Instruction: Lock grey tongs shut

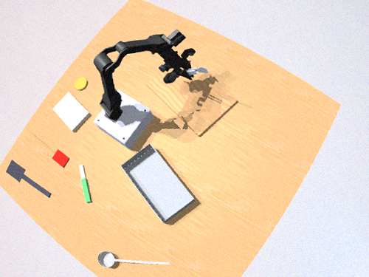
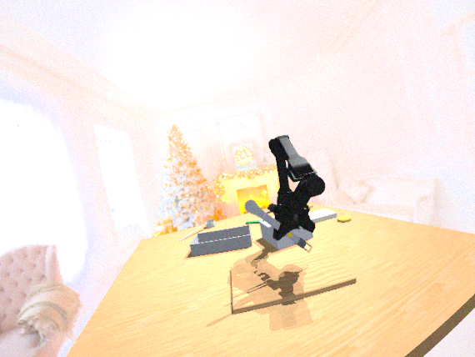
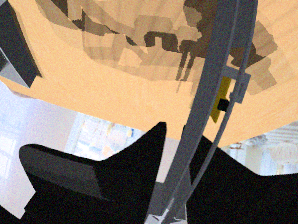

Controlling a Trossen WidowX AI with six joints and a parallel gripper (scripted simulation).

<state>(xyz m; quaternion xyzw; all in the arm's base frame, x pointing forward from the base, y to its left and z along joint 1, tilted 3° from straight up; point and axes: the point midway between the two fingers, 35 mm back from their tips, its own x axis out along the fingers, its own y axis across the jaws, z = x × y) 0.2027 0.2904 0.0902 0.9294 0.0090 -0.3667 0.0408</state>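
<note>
The yellow slider is 5 cm behind my gripper tip. Round my gripper tip: wooden board: 13 cm below, 2 cm behind, 1 cm to the right; then yellow disc: 54 cm behind, 23 cm to the right, 13 cm below; then roasting tin: 44 cm to the right, 11 cm below, 9 cm ahead.
</note>
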